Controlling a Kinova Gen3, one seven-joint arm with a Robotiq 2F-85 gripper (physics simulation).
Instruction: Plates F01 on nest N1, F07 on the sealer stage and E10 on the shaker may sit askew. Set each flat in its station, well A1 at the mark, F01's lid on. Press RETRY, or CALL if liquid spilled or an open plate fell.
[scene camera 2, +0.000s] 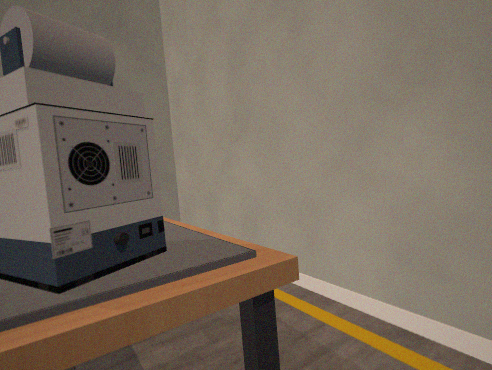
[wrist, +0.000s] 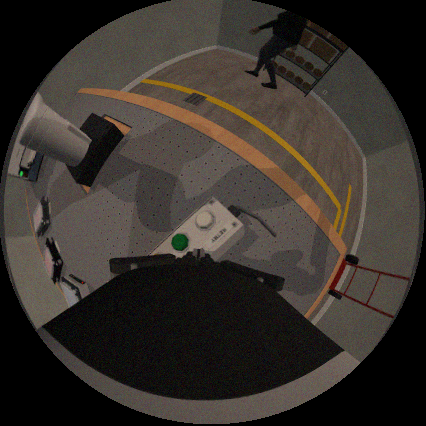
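My gripper (wrist: 197, 255) is shut and empty in the wrist view, over the near side of the button box (wrist: 222, 241). The white button (wrist: 204, 219) beside the RETRY lettering and the green button (wrist: 179, 242) show ahead of the fingertips; the rest of the box is hidden behind the gripper. I cannot tell whether the tips touch the box. Small stations with plate-like tops, one (wrist: 42, 217), another (wrist: 53, 260) and a third (wrist: 71, 291), stand at the left edge; their labels and seating are too small to tell. A white-and-blue machine (scene camera 2: 32, 185) with a large roll (scene camera 2: 70, 47) stands in scene camera 2.
The arm's pale base (wrist: 62, 140) stands on a black block (wrist: 100, 145) at the left. A device with a green light (wrist: 21, 173) is beyond it. A cable (wrist: 257, 219) leaves the box. The wooden table edge (wrist: 225, 135) (scene camera 2: 210, 279) curves across the wrist view. A person (wrist: 282, 37) stands beyond.
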